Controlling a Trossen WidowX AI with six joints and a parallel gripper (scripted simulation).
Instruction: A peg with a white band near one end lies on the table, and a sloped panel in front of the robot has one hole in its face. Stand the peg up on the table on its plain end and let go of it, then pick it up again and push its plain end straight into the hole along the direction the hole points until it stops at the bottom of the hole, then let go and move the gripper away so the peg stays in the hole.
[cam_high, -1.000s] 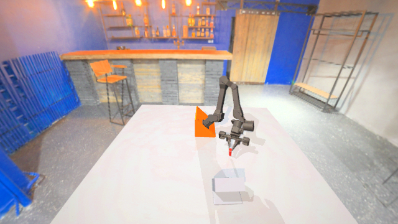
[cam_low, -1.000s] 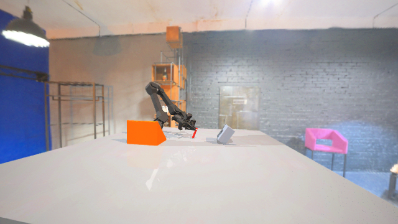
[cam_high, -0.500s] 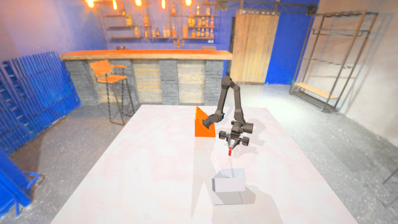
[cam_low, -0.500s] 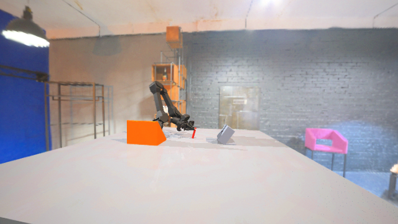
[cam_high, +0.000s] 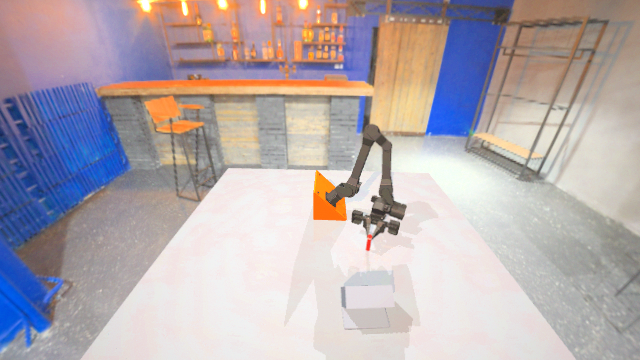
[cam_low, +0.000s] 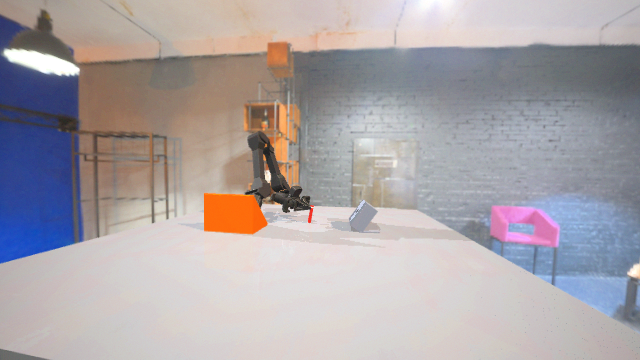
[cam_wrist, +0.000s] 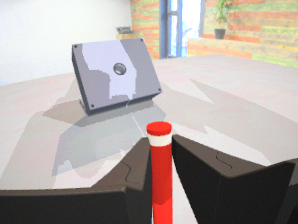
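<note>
My gripper tip is 1 cm above the red peg. From my gripper tip the other things lie so: grey sloped panel: 23 cm ahead, 4 cm to the right, 1 cm below.
</note>
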